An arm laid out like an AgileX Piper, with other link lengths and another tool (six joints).
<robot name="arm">
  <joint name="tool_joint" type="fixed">
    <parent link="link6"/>
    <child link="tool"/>
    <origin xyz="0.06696 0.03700 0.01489" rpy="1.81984 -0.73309 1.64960"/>
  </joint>
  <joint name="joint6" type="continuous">
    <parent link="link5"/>
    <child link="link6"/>
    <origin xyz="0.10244 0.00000 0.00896"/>
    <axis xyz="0.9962 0 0.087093"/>
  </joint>
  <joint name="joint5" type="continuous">
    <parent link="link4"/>
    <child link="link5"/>
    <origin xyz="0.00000 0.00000 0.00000"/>
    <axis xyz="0 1 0"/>
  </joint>
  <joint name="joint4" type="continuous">
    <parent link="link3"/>
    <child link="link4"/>
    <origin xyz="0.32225 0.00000 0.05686"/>
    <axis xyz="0.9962 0 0.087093"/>
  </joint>
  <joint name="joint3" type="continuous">
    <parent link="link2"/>
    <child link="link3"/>
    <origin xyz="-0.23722 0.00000 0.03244"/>
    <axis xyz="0 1 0"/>
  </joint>
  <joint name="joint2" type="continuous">
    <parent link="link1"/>
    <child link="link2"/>
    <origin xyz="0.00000 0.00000 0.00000"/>
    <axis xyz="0 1 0"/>
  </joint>
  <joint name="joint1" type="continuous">
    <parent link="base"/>
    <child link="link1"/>
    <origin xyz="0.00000 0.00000 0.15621"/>
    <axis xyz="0 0 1"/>
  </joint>
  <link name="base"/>
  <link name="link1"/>
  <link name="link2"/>
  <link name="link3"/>
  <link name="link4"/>
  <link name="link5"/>
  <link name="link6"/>
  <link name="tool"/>
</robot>
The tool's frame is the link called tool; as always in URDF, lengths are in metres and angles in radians. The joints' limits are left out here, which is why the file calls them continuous.
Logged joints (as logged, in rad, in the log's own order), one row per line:
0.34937, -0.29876, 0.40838, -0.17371, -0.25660, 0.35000
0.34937, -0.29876, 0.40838, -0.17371, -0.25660, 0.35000
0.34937, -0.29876, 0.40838, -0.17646, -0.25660, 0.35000
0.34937, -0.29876, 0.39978, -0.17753, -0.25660, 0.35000
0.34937, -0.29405, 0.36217, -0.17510, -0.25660, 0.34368
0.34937, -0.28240, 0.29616, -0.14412, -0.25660, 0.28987
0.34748, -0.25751, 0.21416, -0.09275, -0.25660, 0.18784
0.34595, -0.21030, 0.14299, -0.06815, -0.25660, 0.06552
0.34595, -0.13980, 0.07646, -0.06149, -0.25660, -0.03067
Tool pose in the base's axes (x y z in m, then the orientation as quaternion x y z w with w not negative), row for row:
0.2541, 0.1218, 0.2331, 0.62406, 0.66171, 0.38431, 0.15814
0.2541, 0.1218, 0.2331, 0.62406, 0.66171, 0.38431, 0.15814
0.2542, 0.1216, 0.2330, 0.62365, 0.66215, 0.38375, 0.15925
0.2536, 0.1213, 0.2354, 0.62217, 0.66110, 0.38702, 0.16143
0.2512, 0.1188, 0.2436, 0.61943, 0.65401, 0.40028, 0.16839
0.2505, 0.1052, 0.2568, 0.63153, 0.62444, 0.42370, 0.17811
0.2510, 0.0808, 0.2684, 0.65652, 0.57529, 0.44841, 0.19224
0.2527, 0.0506, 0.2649, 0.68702, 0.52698, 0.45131, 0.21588
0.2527, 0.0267, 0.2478, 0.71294, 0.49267, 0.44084, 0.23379
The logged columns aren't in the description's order. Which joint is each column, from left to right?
Columns, left to right: joint5, joint3, joint2, joint4, joint6, joint1.
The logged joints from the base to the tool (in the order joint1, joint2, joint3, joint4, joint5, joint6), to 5 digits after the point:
0.35000, 0.40838, -0.29876, -0.17371, 0.34937, -0.25660
0.35000, 0.40838, -0.29876, -0.17371, 0.34937, -0.25660
0.35000, 0.40838, -0.29876, -0.17646, 0.34937, -0.25660
0.35000, 0.39978, -0.29876, -0.17753, 0.34937, -0.25660
0.34368, 0.36217, -0.29405, -0.17510, 0.34937, -0.25660
0.28987, 0.29616, -0.28240, -0.14412, 0.34937, -0.25660
0.18784, 0.21416, -0.25751, -0.09275, 0.34748, -0.25660
0.06552, 0.14299, -0.21030, -0.06815, 0.34595, -0.25660
-0.03067, 0.07646, -0.13980, -0.06149, 0.34595, -0.25660

